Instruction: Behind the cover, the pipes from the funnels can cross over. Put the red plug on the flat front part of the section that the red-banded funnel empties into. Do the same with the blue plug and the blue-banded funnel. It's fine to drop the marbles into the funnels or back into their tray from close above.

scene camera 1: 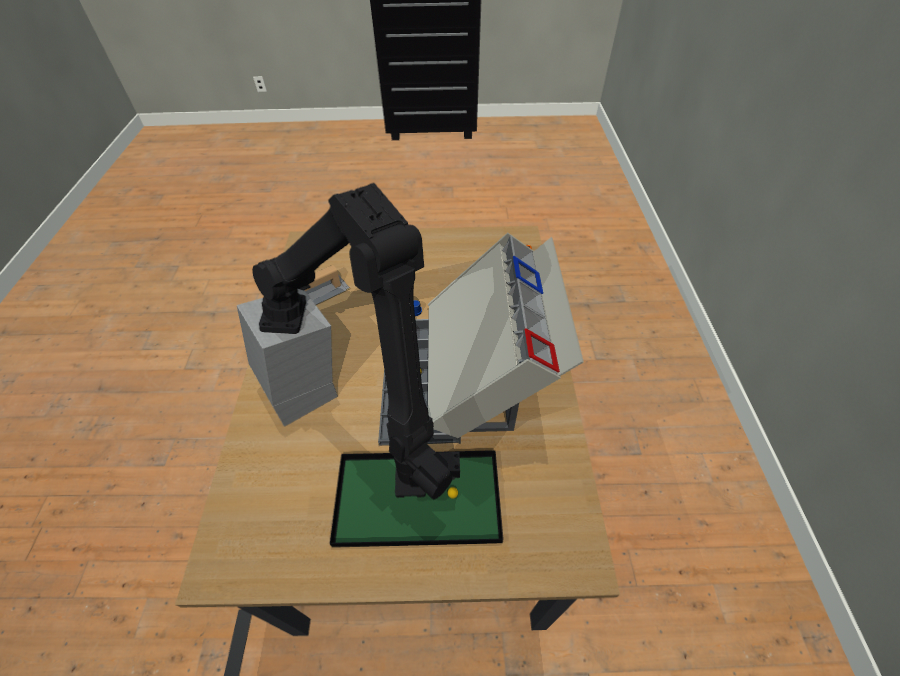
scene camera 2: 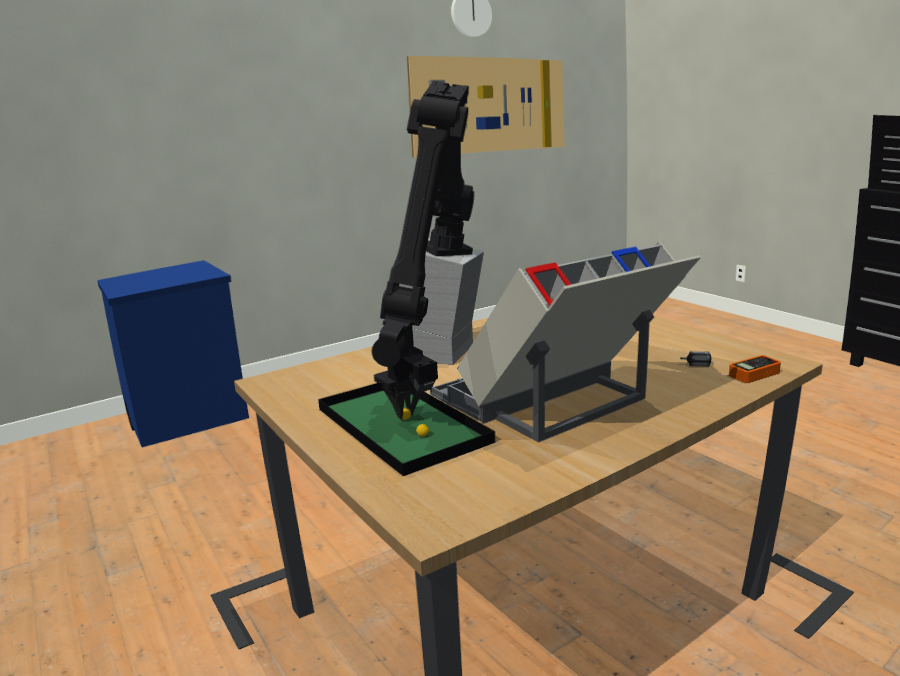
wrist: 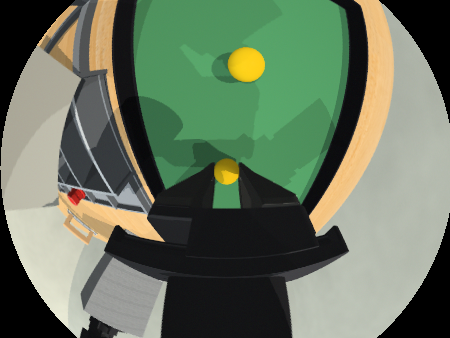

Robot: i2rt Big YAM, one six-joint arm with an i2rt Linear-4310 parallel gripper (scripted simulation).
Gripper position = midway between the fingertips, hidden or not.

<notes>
I see my gripper (scene camera 2: 405,416), a green tray (scene camera 1: 366,513), a yellow marble (wrist: 245,64) and a grey cover (scene camera 1: 471,343).
The green tray is seen too in scene camera 2 (scene camera 2: 366,413) and in the wrist view (wrist: 181,108). My gripper is seen too in the wrist view (wrist: 226,167).
</notes>
